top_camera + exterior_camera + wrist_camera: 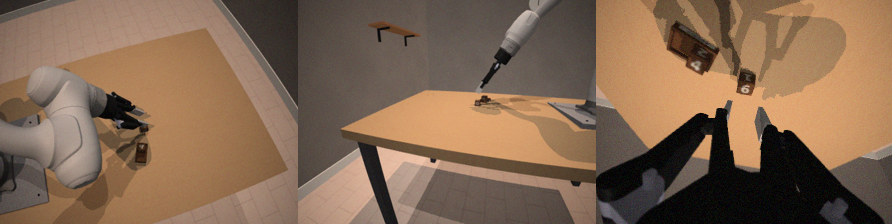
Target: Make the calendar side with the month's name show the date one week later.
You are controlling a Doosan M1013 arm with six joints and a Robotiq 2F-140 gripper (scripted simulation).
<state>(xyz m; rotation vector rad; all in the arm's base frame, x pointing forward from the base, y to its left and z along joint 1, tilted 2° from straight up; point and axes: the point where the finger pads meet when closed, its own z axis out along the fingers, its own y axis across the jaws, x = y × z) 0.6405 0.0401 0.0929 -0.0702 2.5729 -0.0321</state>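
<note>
Now: the cube 9 cm below my hand and 1 cm ahead of it. Also, from my hand: tray 10 cm to the right, 10 cm below, 2 cm behind.
</note>
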